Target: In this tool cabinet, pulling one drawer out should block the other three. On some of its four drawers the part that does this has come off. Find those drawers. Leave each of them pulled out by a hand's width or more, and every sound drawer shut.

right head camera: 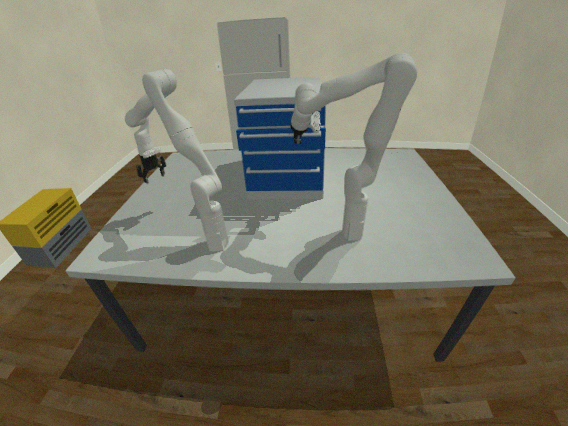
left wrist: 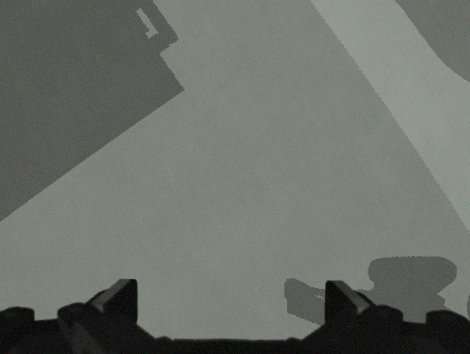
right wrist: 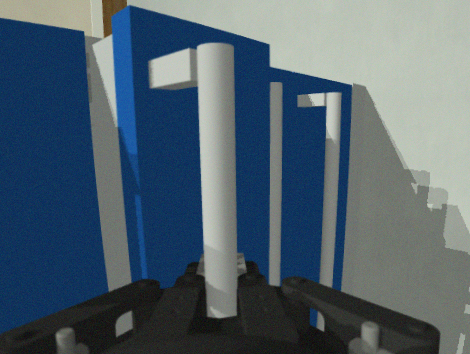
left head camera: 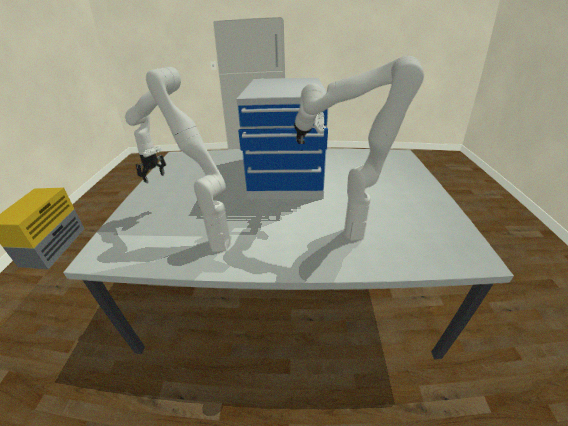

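Observation:
The tool cabinet (left head camera: 282, 90) (right head camera: 280, 90) has four blue drawers with pale bar handles. The second drawer from the top (left head camera: 270, 143) (right head camera: 267, 143) (right wrist: 170, 150) stands partly out, ahead of the others. The top drawer (left head camera: 267, 119) (right head camera: 265, 119) (right wrist: 45, 150), third drawer (left head camera: 285, 161) (right head camera: 282, 161) and bottom drawer (left head camera: 285, 182) (right head camera: 282, 182) look shut. My right gripper (left head camera: 300, 140) (right head camera: 297, 140) (right wrist: 222, 269) is shut on the second drawer's handle (right wrist: 217, 150) and hides part of it in the head views. My left gripper (left head camera: 154, 176) (right head camera: 154, 177) (left wrist: 231, 301) is open and empty, away from the cabinet.
The cabinet stands on the grey table (left head camera: 410, 215) (right head camera: 410, 215), beyond both arm bases. A grey fridge (left head camera: 247, 50) (right head camera: 252, 50) stands behind it. A yellow and grey box (left head camera: 35, 220) (right head camera: 40, 220) is beyond the table's left side. Arm and cabinet shadows fall on the table.

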